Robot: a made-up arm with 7 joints.
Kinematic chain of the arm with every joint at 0, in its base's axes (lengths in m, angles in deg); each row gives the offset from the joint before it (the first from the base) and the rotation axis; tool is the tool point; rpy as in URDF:
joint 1: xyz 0 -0.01 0.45 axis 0.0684 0.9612 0.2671
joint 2: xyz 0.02 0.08 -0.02 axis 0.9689 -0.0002 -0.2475
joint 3: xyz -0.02 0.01 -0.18 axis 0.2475 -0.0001 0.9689
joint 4: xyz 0 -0.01 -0.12 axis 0.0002 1 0
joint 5: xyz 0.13 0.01 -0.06 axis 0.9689 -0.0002 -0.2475
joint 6: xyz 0.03 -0.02 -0.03 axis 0.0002 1 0
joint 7: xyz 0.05 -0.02 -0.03 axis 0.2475 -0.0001 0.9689
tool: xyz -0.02 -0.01 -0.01 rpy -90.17 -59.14 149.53
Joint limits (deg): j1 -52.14..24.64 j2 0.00..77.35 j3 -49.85..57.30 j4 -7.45..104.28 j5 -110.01..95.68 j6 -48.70..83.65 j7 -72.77..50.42
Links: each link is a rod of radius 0.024 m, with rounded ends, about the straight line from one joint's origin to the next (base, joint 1, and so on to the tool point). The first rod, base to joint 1, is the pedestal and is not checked.
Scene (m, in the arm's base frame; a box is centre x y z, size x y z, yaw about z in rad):
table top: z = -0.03
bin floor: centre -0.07 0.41 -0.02 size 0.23 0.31 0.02 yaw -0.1
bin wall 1: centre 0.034 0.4 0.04 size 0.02 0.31 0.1 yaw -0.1
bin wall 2: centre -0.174 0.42 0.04 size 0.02 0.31 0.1 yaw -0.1
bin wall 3: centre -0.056 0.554 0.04 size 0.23 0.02 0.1 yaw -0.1
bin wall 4: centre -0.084 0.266 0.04 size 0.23 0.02 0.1 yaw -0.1
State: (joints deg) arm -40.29 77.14 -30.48 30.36 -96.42 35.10 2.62
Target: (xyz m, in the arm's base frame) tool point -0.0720 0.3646 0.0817
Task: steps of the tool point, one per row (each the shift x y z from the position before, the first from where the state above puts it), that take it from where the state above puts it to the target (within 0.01 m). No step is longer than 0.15 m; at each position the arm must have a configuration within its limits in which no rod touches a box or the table.
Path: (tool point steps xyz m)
1: -0.0718 0.0231 -0.0733
2: -0.0881 0.0206 -0.0479
3: -0.0948 0.0161 -0.0204
4: -0.0924 0.0105 0.0057
5: -0.0270 -0.0119 -0.0092
6: -0.0263 -0.0132 -0.0059
7: -0.0249 -0.0140 -0.0025
8: -0.0013 0.0027 -0.0423
9: 0.0013 -0.0027 -0.0395

